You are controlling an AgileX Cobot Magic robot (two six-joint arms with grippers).
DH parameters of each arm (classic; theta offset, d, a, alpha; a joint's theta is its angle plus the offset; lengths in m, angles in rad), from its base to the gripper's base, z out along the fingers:
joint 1: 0 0.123 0 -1.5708
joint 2: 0.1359 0 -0.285 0
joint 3: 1.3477 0 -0.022 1.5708
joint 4: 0 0.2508 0 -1.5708
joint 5: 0 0 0.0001 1.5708
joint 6: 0 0.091 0 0
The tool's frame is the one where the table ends.
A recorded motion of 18 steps. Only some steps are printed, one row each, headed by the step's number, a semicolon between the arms.
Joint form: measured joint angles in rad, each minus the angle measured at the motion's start. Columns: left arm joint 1, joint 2, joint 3, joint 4, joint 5, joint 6; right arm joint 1, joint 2, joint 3, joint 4, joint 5, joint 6.
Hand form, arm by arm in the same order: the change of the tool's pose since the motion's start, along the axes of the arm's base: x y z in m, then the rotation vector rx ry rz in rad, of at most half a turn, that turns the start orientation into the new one. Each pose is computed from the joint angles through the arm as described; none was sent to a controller.
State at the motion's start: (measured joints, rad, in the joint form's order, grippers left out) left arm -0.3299 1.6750 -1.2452 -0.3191 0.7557 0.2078; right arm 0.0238 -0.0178 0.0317 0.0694 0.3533 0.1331
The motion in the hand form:
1: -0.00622 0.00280 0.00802 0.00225 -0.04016 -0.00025; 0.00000 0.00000 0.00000 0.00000 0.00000 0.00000
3: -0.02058 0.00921 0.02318 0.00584 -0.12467 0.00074; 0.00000 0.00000 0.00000 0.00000 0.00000 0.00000
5: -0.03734 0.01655 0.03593 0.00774 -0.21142 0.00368; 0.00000 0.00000 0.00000 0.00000 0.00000 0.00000
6: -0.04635 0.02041 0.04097 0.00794 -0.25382 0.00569; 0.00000 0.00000 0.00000 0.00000 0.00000 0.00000
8: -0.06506 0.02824 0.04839 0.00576 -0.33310 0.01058; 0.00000 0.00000 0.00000 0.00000 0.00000 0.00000
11: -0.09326 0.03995 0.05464 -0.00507 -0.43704 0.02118; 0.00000 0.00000 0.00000 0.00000 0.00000 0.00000
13: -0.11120 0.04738 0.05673 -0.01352 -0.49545 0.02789; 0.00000 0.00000 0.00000 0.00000 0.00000 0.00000
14: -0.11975 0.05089 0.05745 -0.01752 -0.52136 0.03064; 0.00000 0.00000 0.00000 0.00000 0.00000 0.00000
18: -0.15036 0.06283 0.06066 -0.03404 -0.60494 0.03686; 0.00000 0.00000 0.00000 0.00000 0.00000 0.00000
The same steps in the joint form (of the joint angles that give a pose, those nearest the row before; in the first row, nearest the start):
1: -0.0017 -0.0386 0.0212 0.0138 -0.0208 0.0000; 0.0000 0.0000 0.0000 0.0000 0.0000 0.0000
3: -0.0053 -0.1219 0.0714 0.0420 -0.0685 0.0000; 0.0000 0.0000 0.0000 0.0000 0.0000 0.0000
5: -0.0087 -0.2114 0.1330 0.0695 -0.1237 0.0000; 0.0000 0.0000 0.0000 0.0000 0.0000 0.0000
6: -0.0105 -0.2571 0.1674 0.0823 -0.1533 0.0000; 0.0000 0.0000 0.0000 0.0000 0.0000 0.0000
8: -0.0137 -0.3484 0.2402 0.1040 -0.2118 0.0000; 0.0000 0.0000 0.0000 0.0000 0.0000 0.0000
11: -0.0164 -0.4820 0.3492 0.1251 -0.2907 0.0000; 0.0000 0.0000 0.0000 0.0000 0.0000 0.0000
13: -0.0168 -0.5665 0.4149 0.1352 -0.3307 0.0000; 0.0000 0.0000 0.0000 0.0000 0.0000 0.0000
14: -0.0168 -0.6069 0.4444 0.1396 -0.3459 0.0000; 0.0000 0.0000 0.0000 0.0000 0.0000 0.0000
18: -0.0168 -0.7535 0.5332 0.1523 -0.3729 0.0000; 0.0000 0.0000 0.0000 0.0000 0.0000 0.0000

